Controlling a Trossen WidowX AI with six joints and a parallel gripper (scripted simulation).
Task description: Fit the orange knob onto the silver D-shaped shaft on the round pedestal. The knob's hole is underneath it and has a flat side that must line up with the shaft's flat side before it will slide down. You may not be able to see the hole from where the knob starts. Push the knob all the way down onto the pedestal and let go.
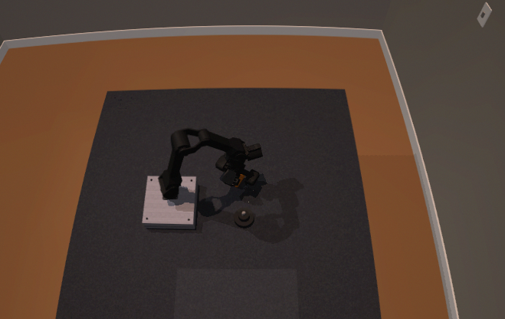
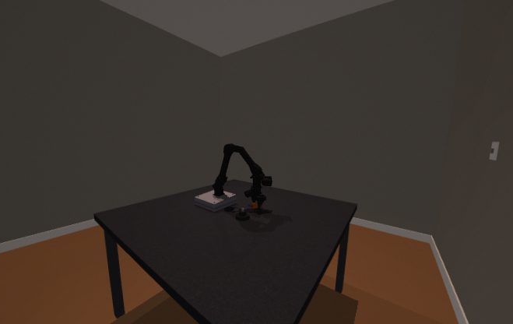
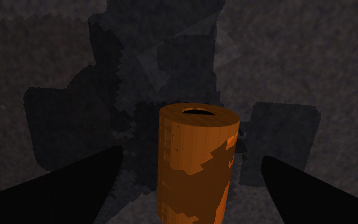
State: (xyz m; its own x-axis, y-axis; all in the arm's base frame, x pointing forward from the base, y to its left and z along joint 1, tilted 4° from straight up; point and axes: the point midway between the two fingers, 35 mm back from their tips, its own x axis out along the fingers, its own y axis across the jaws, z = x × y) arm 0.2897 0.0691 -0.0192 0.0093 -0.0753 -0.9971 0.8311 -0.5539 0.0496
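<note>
My gripper tip is now 10 mm to the right of the orange knob, 10 mm below it and 10 mm short of it. Round my gripper tip: round pedestal with shaft 180 mm to the right, 20 mm above, 10 mm ahead.
</note>
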